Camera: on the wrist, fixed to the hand. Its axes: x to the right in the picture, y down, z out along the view.
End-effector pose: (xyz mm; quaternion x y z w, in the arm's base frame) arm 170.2 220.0 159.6 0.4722 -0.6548 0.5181 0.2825
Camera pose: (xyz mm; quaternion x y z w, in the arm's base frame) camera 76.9 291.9 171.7 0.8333 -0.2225 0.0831 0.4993
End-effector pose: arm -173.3 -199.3 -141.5 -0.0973 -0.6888 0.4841 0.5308
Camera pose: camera -145.7 -95.6 -191.5 0.4248 -0.6617 -0.0382 0.6167
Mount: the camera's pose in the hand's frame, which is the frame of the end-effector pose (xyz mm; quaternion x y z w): 23.8 81.2 -82.8 -0.0612 -0.1284 -0.6758 0.7233
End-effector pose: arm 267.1 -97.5 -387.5 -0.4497 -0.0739 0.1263 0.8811
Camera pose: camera 297.4 -108.9 -501.4 -0.3130 -0.4782 -0.4509 0.6856
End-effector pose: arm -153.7 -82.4 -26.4 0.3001 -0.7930 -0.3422 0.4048
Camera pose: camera -111.4 -77.6 84.1 -0.6843 0.4018 0.6081 0.0219
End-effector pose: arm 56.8 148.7 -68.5 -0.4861 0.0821 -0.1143 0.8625
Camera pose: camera 68.3 114.9 -181.4 -0.4745 -0.3729 -0.5981 0.5274
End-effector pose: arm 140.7 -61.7 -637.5 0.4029 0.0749 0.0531 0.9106
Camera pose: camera 146.3 56.5 -634.5 0.1919 0.2063 -0.6241 0.7288
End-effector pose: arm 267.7 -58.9 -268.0 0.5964 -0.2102 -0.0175 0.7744
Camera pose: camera 299.9 33.7 -201.7 0.5238 0.1526 -0.6254 0.5578
